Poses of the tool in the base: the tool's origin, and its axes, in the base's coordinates. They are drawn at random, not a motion.
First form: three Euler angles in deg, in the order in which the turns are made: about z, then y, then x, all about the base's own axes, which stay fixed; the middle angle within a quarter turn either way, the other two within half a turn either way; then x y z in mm.
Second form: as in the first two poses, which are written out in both.
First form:
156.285 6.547 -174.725 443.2 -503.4 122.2
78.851 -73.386 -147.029 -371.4 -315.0 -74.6
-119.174 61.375 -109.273 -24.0 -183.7 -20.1
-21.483 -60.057 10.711 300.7 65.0 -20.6
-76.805 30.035 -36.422 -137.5 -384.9 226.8
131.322 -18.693 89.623 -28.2 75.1 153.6
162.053 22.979 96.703 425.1 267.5 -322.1
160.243 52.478 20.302 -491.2 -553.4 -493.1
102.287 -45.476 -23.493 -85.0 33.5 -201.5
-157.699 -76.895 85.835 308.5 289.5 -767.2
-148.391 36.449 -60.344 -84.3 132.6 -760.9
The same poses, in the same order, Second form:
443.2 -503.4 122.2 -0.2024 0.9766 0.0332 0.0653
-371.4 -315.0 -74.6 0.7016 -0.3573 -0.5871 0.1881
-24.0 -183.7 -20.1 0.6097 0.4553 0.6399 0.1070
300.7 65.0 -20.6 0.1723 -0.4745 -0.2065 0.8382
-137.5 -384.9 226.8 -0.3894 0.0054 -0.6334 0.6687
-28.2 75.1 153.6 0.1816 -0.6811 0.5906 0.3928
425.1 267.5 -322.1 -0.2450 0.7027 -0.6665 0.0454
-491.2 -553.4 -493.1 0.4559 -0.0811 0.8832 0.0747
-85.0 33.5 -201.5 -0.4125 -0.0912 0.7525 0.5052
308.5 289.5 -767.2 -0.5499 -0.4352 0.6446 0.3045
-84.3 132.6 -760.9 -0.3902 -0.3857 -0.8329 0.0724

